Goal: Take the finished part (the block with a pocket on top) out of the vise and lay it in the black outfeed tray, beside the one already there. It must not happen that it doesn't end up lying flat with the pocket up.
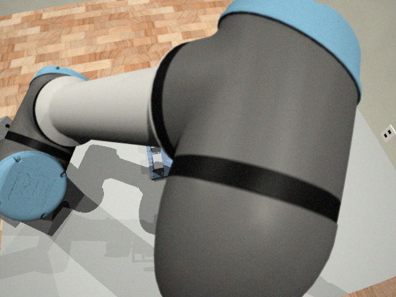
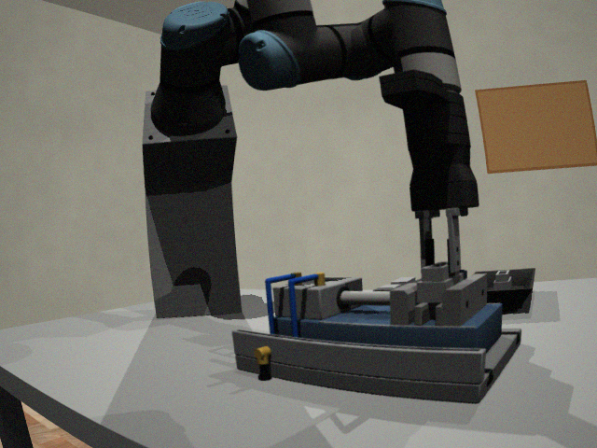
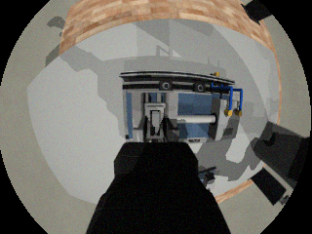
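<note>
Right now my hand is 8 cm above the blue base, 7 cm past it and 1 cm to the right of it. Round my hand: blue fixture plate (36 cm to the left, 12 cm below, 12 cm behind); yellow block (40 cm to the left, 10 cm below, 8 cm behind).
</note>
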